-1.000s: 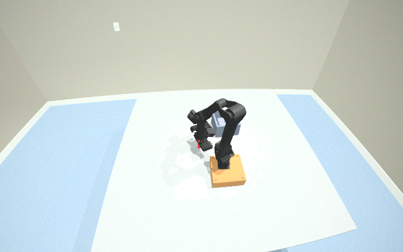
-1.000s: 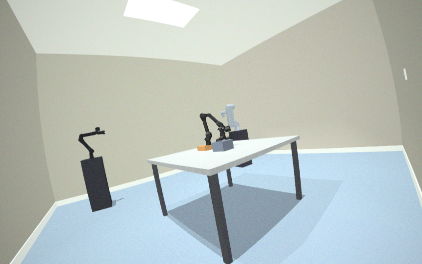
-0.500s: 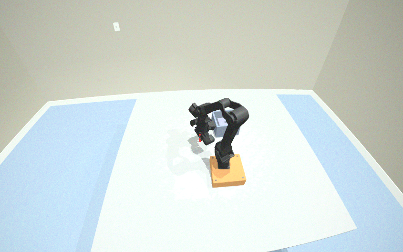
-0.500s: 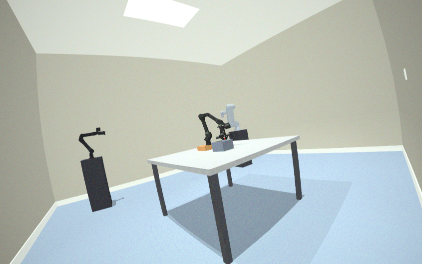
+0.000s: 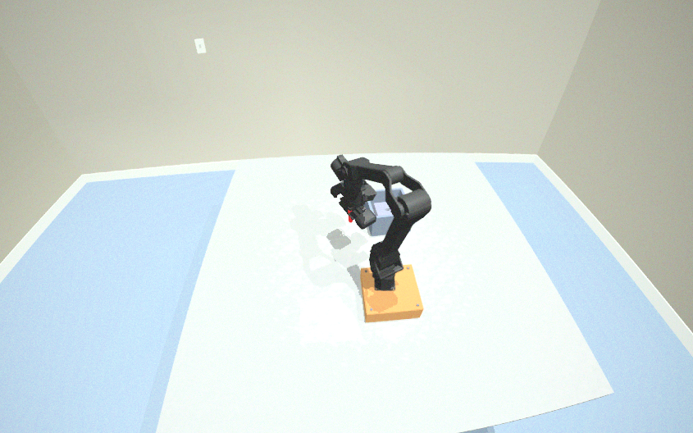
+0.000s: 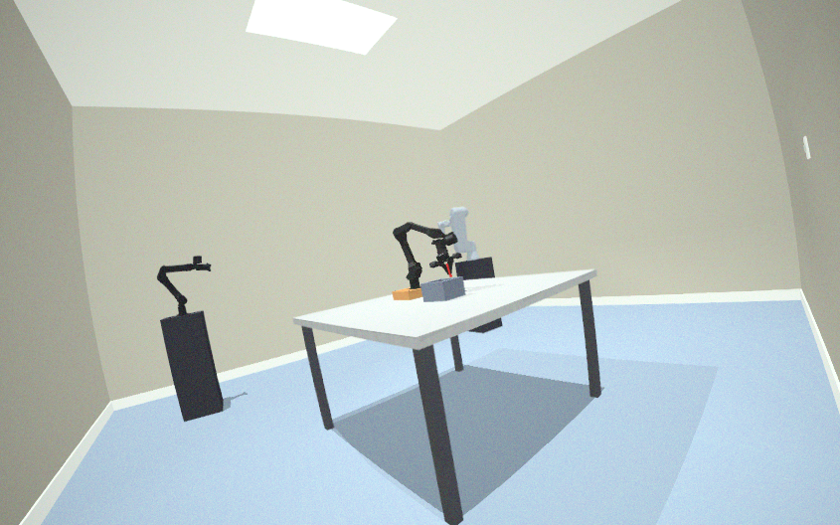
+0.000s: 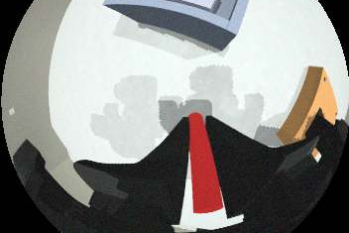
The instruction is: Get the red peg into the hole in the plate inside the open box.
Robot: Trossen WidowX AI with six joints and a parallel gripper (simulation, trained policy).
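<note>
Now: gripper tip 11 cm short of the plate, 14 cm to the left of it and 6 cm above it. The rest, counted from my gripper tip: grey box (11 cm ahead, 14 cm to the right, 8 cm below); red peg (1 cm behind, 1 cm to the left, 2 cm above).
</note>
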